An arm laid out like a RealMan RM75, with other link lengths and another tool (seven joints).
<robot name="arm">
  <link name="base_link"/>
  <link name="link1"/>
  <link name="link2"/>
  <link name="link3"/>
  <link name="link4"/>
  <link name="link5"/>
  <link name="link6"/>
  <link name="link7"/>
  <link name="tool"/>
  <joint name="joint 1" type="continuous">
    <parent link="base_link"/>
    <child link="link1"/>
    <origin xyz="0 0 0.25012"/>
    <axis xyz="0 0 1"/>
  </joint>
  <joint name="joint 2" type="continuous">
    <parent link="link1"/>
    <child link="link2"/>
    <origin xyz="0 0 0"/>
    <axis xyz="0 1 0"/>
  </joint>
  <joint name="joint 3" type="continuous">
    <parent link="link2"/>
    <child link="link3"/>
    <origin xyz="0 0 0.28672"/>
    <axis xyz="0 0 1"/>
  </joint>
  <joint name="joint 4" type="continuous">
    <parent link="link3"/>
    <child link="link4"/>
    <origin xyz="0 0 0"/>
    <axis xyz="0 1 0"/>
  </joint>
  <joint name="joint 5" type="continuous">
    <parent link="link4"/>
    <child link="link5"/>
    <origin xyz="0 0 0.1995"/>
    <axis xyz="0 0 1"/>
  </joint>
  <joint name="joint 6" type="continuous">
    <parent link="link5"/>
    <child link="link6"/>
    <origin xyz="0 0 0"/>
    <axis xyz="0 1 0"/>
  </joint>
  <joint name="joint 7" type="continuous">
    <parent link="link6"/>
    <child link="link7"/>
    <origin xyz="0 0 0.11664"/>
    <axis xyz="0 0 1"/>
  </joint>
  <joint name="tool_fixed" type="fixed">
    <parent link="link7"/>
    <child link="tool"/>
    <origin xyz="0.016 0.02 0.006" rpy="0 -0.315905 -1.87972"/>
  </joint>
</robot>
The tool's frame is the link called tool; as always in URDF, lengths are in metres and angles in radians. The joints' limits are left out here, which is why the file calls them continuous.
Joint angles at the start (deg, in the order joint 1, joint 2, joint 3, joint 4, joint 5, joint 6, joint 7): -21.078, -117.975, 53.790, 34.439, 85.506, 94.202, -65.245
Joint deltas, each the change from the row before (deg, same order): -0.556, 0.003, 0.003, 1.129, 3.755, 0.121, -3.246; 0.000, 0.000, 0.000, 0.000, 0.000, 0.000, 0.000; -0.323, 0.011, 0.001, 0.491, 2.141, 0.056, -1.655; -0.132, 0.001, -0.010, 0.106, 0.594, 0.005, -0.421; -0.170, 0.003, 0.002, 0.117, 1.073, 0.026, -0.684; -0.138, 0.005, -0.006, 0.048, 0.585, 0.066, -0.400; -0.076, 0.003, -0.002, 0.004, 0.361, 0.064, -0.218; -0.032, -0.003, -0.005, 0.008, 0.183, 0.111, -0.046; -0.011, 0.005, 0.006, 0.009, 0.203, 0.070, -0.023; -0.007, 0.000, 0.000, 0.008, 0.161, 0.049, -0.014; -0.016, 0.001, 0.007, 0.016, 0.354, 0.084, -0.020; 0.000, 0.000, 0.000, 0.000, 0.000, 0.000, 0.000; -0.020, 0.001, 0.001, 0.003, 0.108, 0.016, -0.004; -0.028, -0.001, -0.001, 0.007, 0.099, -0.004, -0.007; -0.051, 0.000, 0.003, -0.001, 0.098, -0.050, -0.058; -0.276, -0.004, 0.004, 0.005, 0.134, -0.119, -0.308
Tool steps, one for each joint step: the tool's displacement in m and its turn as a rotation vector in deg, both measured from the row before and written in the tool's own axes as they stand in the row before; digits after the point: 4 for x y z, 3 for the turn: 0.0013, -0.0008, 0.0030, 3.017, -0.945, -3.115; 0.0000, 0.0000, 0.0000, 0.000, 0.000, 0.000; 0.0008, -0.0008, 0.0015, 1.755, -0.386, -1.723; 0.0004, -0.0001, 0.0005, 0.494, -0.105, -0.439; 0.0004, -0.0008, 0.0008, 0.883, -0.160, -0.839; 0.0003, -0.0002, 0.0005, 0.480, -0.156, -0.464; 0.0001, -0.0003, 0.0003, 0.293, -0.113, -0.289; -0.0002, -0.0002, 0.0002, 0.162, -0.131, -0.085; -0.0001, -0.0003, 0.0001, 0.195, -0.078, -0.085; -0.0001, -0.0003, 0.0001, 0.149, -0.054, -0.064; -0.0001, -0.0006, 0.0001, 0.337, -0.098, -0.133; 0.0000, 0.0000, 0.0000, 0.000, 0.000, 0.000; 0.0000, -0.0001, 0.0001, 0.108, -0.029, -0.029; 0.0001, 0.0000, 0.0001, 0.100, -0.014, -0.020; 0.0002, 0.0001, 0.0002, 0.093, 0.015, -0.060; 0.0009, 0.0013, 0.0010, 0.130, -0.060, -0.153
